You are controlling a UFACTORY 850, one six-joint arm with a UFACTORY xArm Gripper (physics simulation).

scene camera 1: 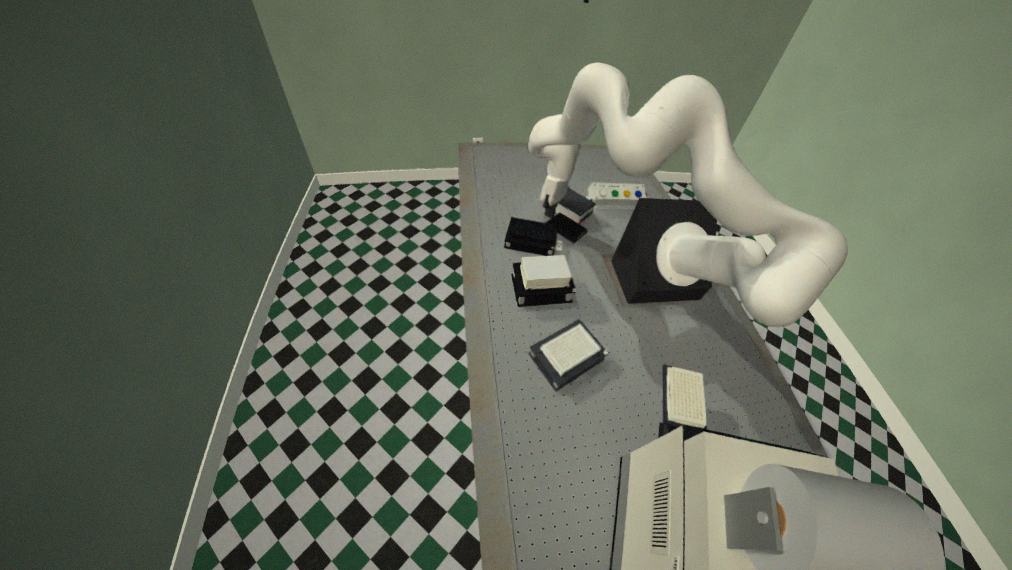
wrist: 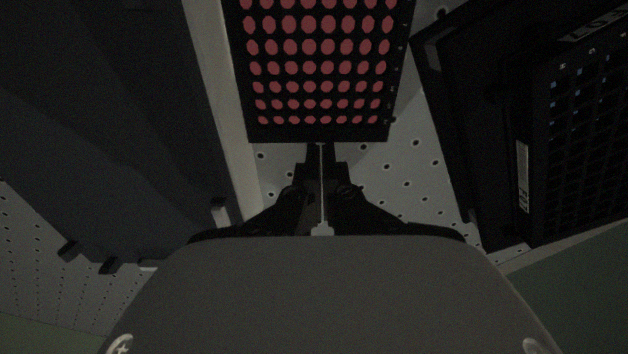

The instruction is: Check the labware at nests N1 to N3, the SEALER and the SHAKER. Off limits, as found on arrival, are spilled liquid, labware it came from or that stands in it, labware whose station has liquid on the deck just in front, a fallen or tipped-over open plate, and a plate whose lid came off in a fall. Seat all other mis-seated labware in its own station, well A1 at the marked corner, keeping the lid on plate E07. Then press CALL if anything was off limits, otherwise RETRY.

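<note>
My gripper (scene camera 1: 548, 210) (wrist: 321, 162) is shut and empty, its tips at the near short edge of a black plate with red wells (scene camera 1: 568, 228) (wrist: 318, 67); contact cannot be told. That plate lies between the shaker (scene camera 1: 575, 205) (wrist: 125, 135) and a black nest (scene camera 1: 511, 244) (wrist: 462, 150). A black plate with blue marks in its wells (scene camera 1: 532, 230) (wrist: 575, 130) is in that nest. A tall white labware piece (scene camera 1: 546, 271) sits on the middle nest (scene camera 1: 543, 298). A cream plate (scene camera 1: 569, 348) sits on the angled nest (scene camera 1: 557, 380). Another cream plate (scene camera 1: 685, 396) is at the sealer (scene camera 1: 655, 495).
A button panel (scene camera 1: 601, 201) with white, green, yellow and blue buttons stands behind the shaker. The black robot base (scene camera 1: 637, 261) is right of the nests. The perforated deck (scene camera 1: 545, 453) (wrist: 390, 155) has its long edge on the left in the scene view.
</note>
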